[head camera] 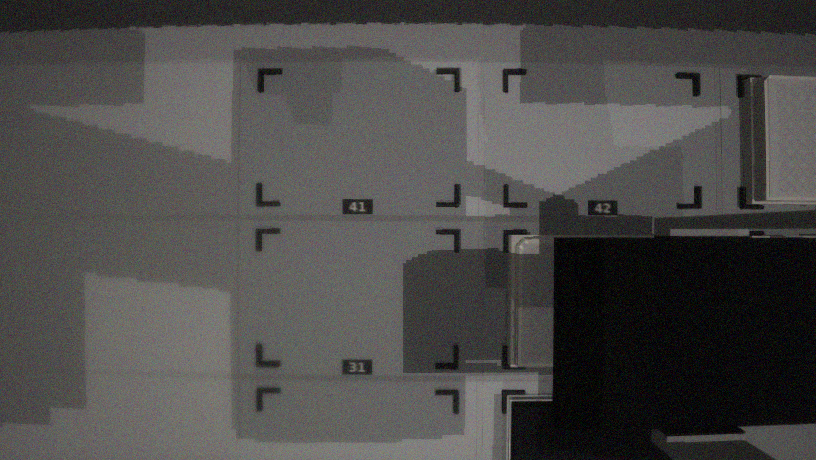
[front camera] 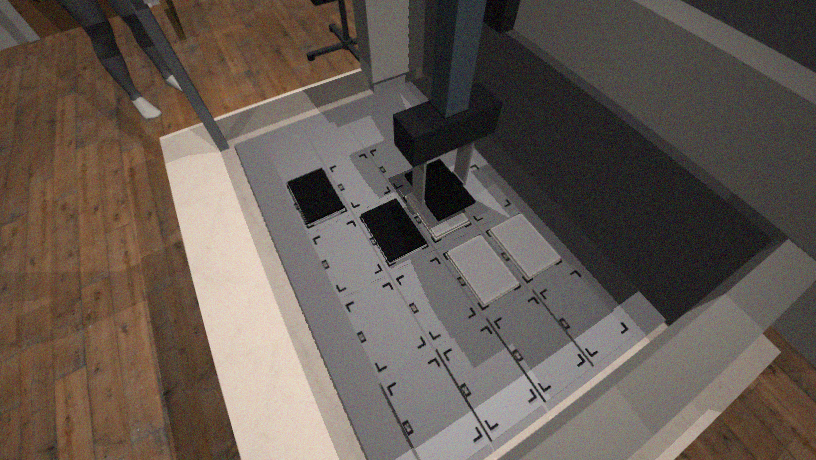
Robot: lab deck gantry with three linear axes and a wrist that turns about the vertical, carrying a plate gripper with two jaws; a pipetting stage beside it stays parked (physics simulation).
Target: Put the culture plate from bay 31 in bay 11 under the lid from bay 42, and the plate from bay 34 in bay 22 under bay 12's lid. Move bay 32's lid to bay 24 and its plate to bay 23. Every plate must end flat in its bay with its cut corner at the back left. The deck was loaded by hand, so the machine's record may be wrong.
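Frame: origin at the robot's base, x ahead, y left, z up, level; metres.
Seen in the pictures: gripper, fingertip midpoint: point(head camera: 691, 330) point(front camera: 439, 189); robot's base, link origin: point(front camera: 288, 186).
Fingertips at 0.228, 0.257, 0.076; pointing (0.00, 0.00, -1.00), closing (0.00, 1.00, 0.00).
Offsets run from my fingertips to a thing's top centre, as dx, dy, dz.
My gripper point(front camera: 441, 190) point(head camera: 737, 331) is shut on a black lid {+0.000, +0.000, +0.006} point(front camera: 448, 200) point(head camera: 674, 320) and holds it level above bay 32. Below it a pale plate {+0.000, +0.000, -0.062} point(front camera: 451, 226) point(head camera: 531, 337) sits in bay 32; the lid hides most of it. The plate's upper-left corner in the head view looks cut. A black lid {-0.164, -0.214, -0.060} point(front camera: 316, 195) tops a plate in bay 11. Another black lid {+0.000, -0.107, -0.060} point(front camera: 393, 229) point(head camera: 528, 434) covers bay 22, with a pale edge below it; in the head view it is partly cut off.
A pale plate {+0.164, +0.000, -0.062} point(front camera: 482, 269) sits in bay 33. Another pale plate {+0.164, +0.107, -0.062} point(front camera: 525, 245) point(head camera: 791, 137) sits in bay 43, to the right in the head view. A light wall point(front camera: 211, 274) borders the deck's left side in the front view.
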